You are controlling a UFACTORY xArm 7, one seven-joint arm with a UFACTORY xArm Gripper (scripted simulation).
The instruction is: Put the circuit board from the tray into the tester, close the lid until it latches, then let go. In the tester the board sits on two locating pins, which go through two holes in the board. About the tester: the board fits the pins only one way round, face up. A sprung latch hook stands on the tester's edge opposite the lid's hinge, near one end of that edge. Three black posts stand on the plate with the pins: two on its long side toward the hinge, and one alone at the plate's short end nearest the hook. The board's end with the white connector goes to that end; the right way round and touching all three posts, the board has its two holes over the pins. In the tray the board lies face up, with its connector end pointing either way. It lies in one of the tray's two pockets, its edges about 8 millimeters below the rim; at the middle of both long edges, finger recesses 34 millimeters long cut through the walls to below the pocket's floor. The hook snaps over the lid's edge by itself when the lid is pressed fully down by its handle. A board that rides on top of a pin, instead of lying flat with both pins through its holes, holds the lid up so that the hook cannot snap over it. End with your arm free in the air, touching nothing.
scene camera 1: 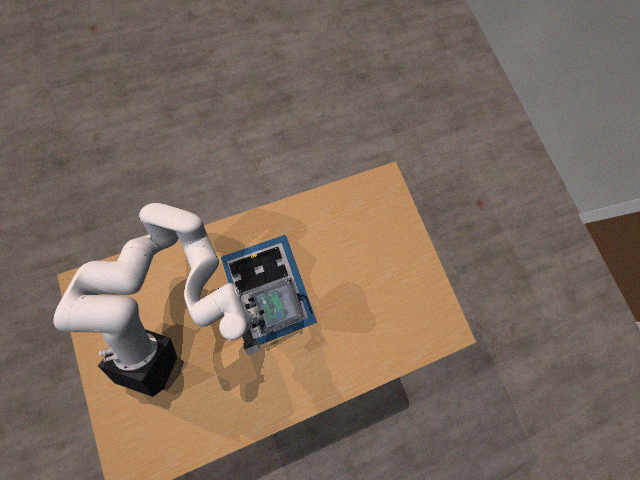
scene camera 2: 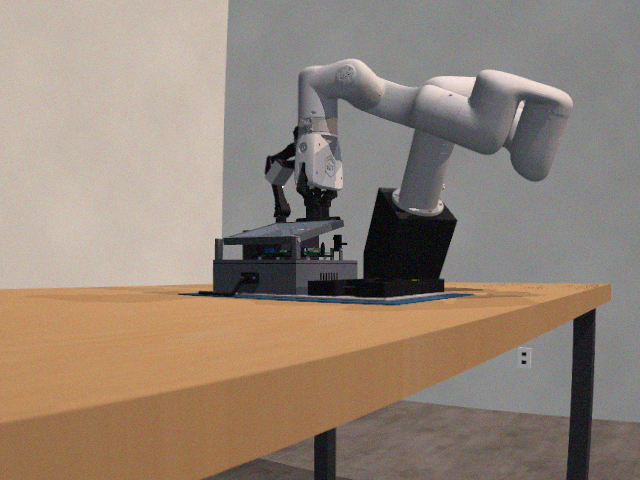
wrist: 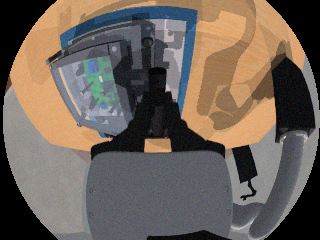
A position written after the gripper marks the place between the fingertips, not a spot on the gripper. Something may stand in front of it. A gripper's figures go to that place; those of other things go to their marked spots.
Scene:
The gripper [wrist: 157, 100] is 0.14 m from the lens. A lid [wrist: 95, 82]: 0.13 m from the lens.

